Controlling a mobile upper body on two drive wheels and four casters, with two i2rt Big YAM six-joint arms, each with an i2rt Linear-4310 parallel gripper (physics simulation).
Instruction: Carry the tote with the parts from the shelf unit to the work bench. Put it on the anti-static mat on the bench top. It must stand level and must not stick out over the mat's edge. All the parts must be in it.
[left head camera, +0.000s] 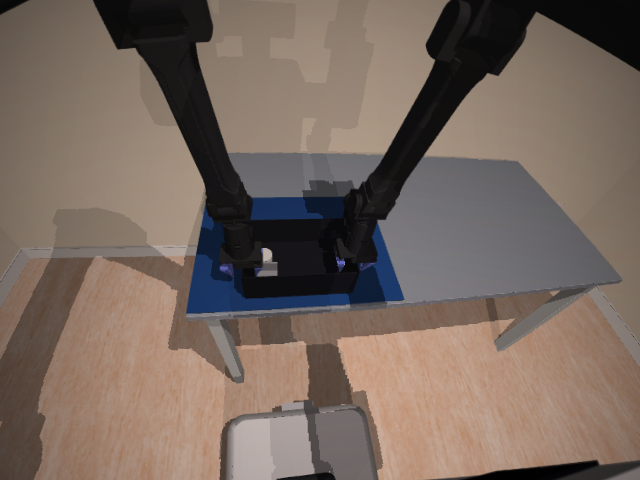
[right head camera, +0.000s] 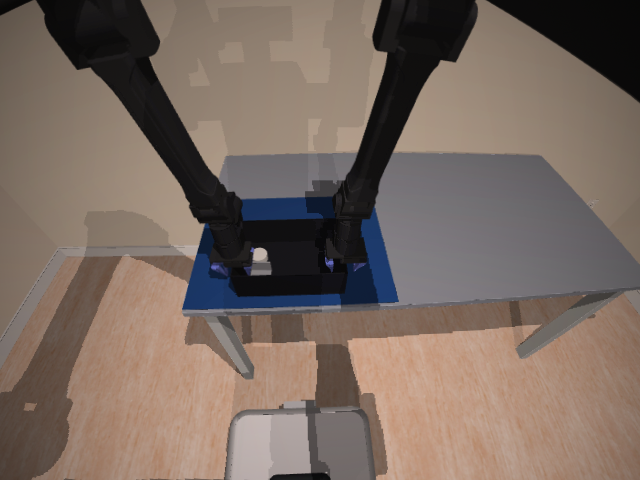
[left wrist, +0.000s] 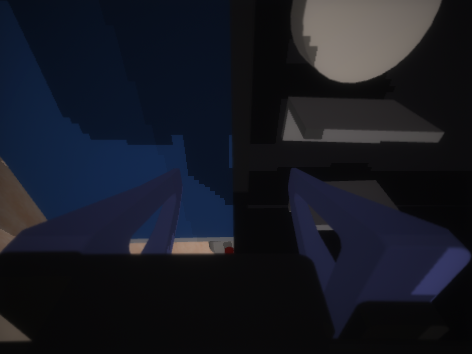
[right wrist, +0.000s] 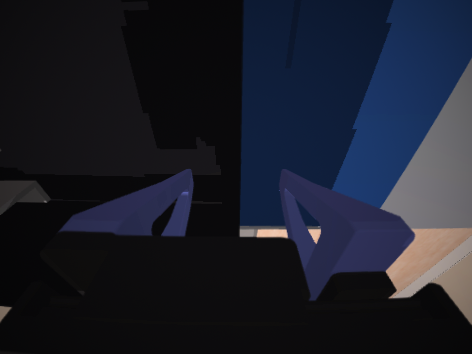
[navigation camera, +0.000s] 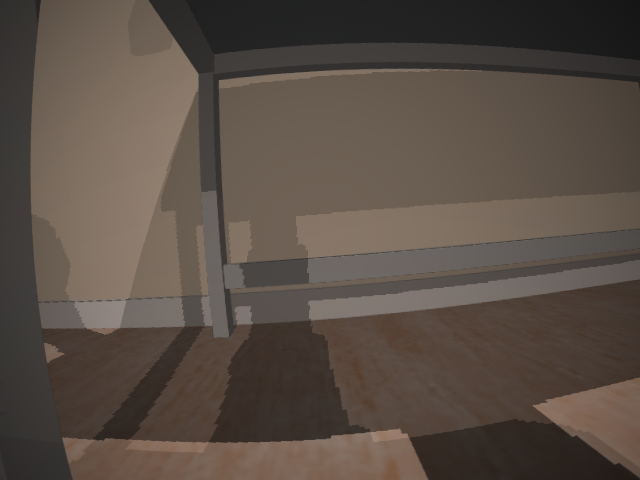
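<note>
The black tote sits on the blue mat, looks level, and lies inside the mat's edges. In it are a pale round part and a pale grey block; another grey part shows in the left wrist view. My left gripper is open, fingers either side of the tote's left wall. My right gripper is open around the right wall. The arms hide parts of the tote.
The grey bench top extends right of the mat, with a wall behind. My pale base stands before the bench. A bench leg and a low crossbar show in the navigation view.
</note>
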